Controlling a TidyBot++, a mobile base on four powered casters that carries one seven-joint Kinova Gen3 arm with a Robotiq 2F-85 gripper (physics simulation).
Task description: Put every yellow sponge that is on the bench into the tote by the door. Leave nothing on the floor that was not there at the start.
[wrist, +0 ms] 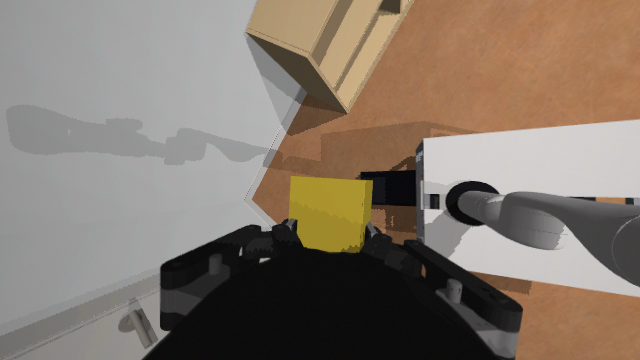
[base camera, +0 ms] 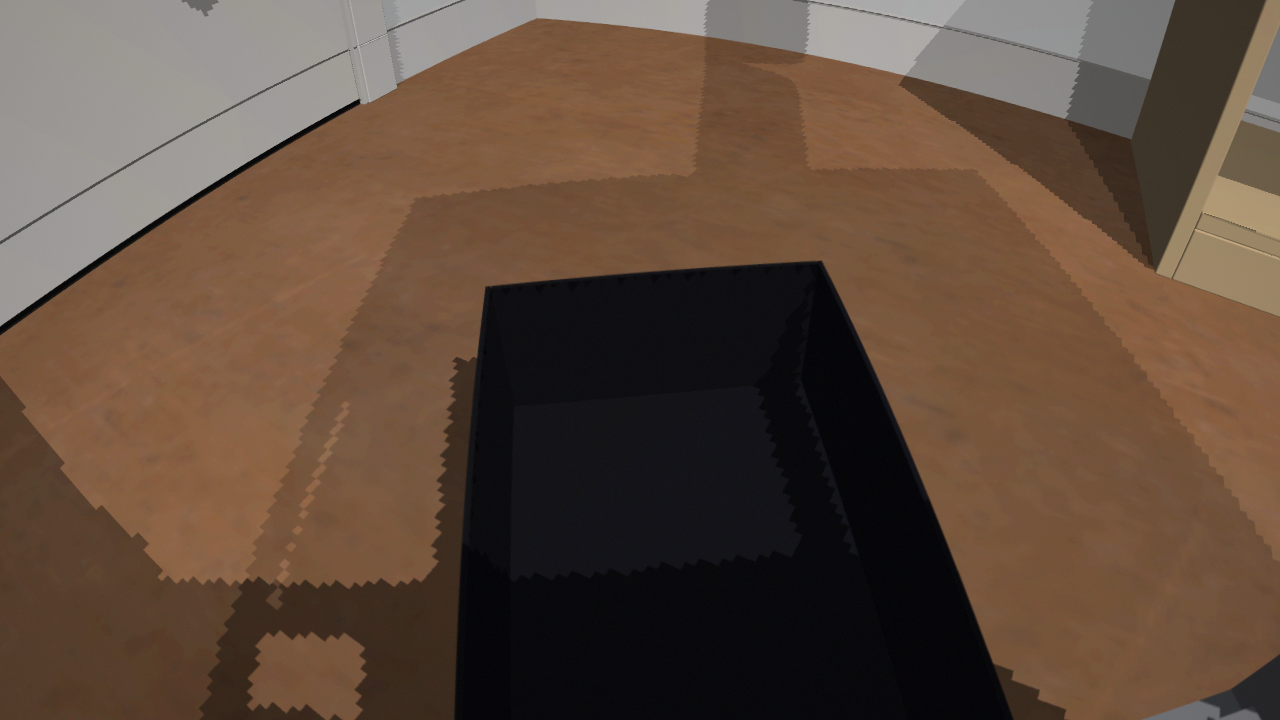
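My gripper (wrist: pixel 330 227) is shut on a yellow sponge (wrist: pixel 327 212), held high above the floor in the wrist view. The black tote (base camera: pixel 657 335) (wrist: pixel 395 175) stands on the floor right in front of my base. In the wrist view it shows beyond the sponge and to its right, partly hidden by the sponge. The part of the tote's inside that shows in the base camera view holds no sponge; its near end is cut off by the frame and in dark shadow. The bench does not show in either view.
My white base (wrist: pixel 520 160) and grey arm (wrist: pixel 530 215) are at the right of the wrist view. A wooden shelf unit (base camera: pixel 1194 116) (wrist: pixel 300 67) stands by the wall. A door handle (wrist: pixel 140 327) shows at the lower left. Walls meet in a corner beyond the tote.
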